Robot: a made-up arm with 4 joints.
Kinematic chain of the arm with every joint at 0, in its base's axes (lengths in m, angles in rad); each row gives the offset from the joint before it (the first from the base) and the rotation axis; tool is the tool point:
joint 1: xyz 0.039 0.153 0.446 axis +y
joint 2: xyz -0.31 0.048 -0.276 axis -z
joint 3: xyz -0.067 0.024 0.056 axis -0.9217 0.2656 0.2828
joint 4: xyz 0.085 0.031 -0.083 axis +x
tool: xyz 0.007 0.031 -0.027
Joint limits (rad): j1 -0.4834..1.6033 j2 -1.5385..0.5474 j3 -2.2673..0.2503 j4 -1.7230..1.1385
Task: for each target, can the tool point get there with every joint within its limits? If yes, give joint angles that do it. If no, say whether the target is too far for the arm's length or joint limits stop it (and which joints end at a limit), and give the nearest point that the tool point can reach.
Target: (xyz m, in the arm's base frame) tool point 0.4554 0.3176 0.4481
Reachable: no: joint limits stop it (at a limit: joint 1, joint 2) | nearest point -0.0319 0.2532 0.1597 | short by 0.570 m
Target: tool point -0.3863 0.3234 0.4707
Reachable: yes | joints 0.7208 -0.6367 -0.6279 0.1053
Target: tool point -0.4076 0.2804 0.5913
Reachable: yes | joints 1.0094 -1.1189 -0.6399 -1.2713
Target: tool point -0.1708 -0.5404 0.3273
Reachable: no: too far | nearest point -0.2431 0.1595 0.2864 | short by 0.705 m
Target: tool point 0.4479 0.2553 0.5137
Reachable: no: joint limits stop it (at a limit: joint 1, joint 3) | nearest point -0.0860 0.2151 0.7008 | short by 0.567 m
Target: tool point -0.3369 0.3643 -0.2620
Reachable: no: too far | nearest point -0.2004 0.2486 -0.0050 | short by 0.313 m
